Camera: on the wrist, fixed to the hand. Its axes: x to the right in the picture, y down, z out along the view.
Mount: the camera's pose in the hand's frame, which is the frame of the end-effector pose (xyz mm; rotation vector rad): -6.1 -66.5 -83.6 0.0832 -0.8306 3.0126
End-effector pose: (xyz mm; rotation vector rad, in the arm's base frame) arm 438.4 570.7 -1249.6 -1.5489 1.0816 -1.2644
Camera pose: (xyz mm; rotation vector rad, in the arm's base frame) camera 362.4 587.7 -1176.2 0.6628 1.0892 1.2740
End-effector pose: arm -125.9 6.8 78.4 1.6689 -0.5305 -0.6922
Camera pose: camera -73.8 83.6 25.2 -0.7703 -2.3798 1.0574
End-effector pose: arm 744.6 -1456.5 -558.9 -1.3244 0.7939 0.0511
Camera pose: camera 730.2 -1545.9 -502.0 1.0859 1.1555 2.4903
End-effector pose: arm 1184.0 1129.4 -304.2 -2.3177 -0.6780 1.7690
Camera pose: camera 1244.2 1198.4 -248.9 0.1505 -1.7069 -0.6636
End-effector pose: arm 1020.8 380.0 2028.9 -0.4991 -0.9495 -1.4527
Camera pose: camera 977.5 310.4 1960.1 -1.3266 0.0591 1.5909
